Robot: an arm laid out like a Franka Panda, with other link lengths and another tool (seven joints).
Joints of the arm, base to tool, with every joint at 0 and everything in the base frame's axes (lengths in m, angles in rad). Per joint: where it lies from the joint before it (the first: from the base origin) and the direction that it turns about. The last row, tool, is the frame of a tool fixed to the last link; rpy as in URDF.
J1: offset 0 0 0.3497 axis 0 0 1
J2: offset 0 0 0 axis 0 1 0
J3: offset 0 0 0.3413 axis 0 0 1
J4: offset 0.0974 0 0 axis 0 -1 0
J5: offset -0.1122 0 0.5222 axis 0 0 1
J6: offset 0 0 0 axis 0 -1 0
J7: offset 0.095 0 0 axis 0 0 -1
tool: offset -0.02 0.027 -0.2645 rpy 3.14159 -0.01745 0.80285
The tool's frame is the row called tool.
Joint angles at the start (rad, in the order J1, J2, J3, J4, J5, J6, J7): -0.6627, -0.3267, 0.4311, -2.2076, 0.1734, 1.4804, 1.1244
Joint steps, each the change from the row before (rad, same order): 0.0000, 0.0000, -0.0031, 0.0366, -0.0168, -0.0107, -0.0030; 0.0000, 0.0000, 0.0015, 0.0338, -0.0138, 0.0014, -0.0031; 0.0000, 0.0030, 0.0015, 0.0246, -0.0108, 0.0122, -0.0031; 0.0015, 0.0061, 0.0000, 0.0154, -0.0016, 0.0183, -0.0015; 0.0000, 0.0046, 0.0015, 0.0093, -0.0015, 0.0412, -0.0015; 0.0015, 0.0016, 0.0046, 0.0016, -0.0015, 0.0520, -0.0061; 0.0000, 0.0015, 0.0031, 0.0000, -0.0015, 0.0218, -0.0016; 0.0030, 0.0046, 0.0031, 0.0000, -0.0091, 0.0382, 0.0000; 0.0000, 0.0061, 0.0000, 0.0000, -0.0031, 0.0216, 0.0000
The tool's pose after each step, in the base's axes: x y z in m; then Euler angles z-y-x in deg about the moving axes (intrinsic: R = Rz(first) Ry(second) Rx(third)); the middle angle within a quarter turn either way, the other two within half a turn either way. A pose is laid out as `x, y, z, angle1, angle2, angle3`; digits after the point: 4 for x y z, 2 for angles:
0.5271, -0.0596, 0.3679, -36.48, 20.99, 173.45
0.5374, -0.0628, 0.3854, -35.74, 18.90, 173.50
0.5476, -0.0659, 0.3971, -35.08, 16.94, 173.71
0.5575, -0.0672, 0.4031, -34.60, 15.45, 174.33
0.5717, -0.0701, 0.4072, -34.12, 12.96, 175.22
0.5866, -0.0708, 0.4094, -33.21, 10.14, 176.11
0.5927, -0.0711, 0.4095, -32.88, 9.02, 176.38
0.6030, -0.0726, 0.4091, -32.37, 7.05, 176.53
0.6089, -0.0751, 0.4073, -32.28, 6.17, 176.77

